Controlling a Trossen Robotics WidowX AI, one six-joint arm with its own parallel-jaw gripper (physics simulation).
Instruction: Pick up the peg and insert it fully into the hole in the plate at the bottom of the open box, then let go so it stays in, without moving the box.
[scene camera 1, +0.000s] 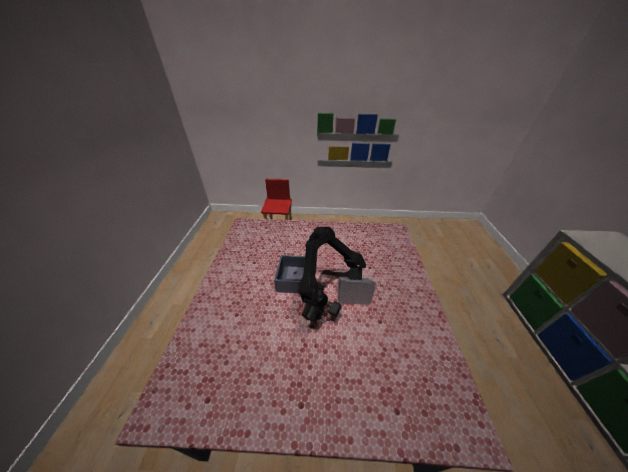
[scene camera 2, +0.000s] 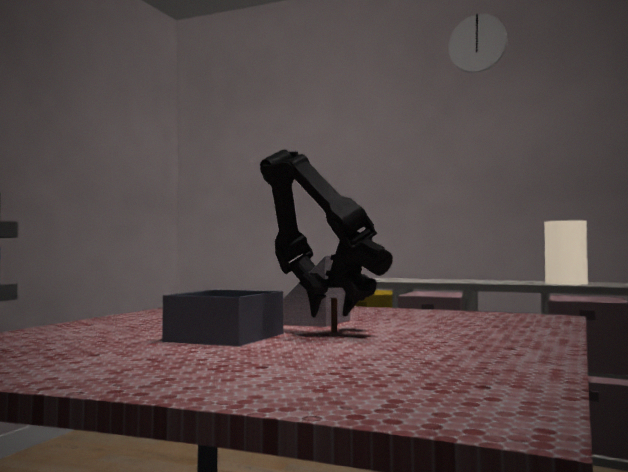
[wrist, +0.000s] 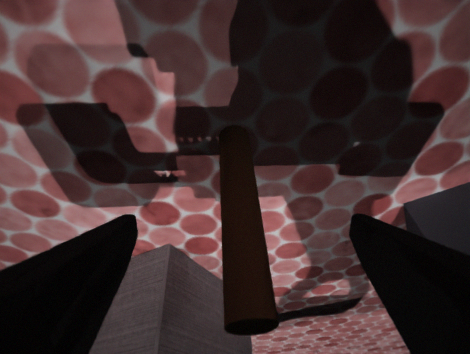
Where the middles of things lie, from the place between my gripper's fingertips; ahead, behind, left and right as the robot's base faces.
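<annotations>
The brown peg (wrist: 249, 303) is 2 cm to the left of my hand, and going by their middles, it's the nearest to my hand of the things named here. There's also the grey-blue box (scene camera 2: 213, 317), and that box is 18 cm ahead of my hand, 16 cm to the right of it and 1 cm above it.
</annotations>
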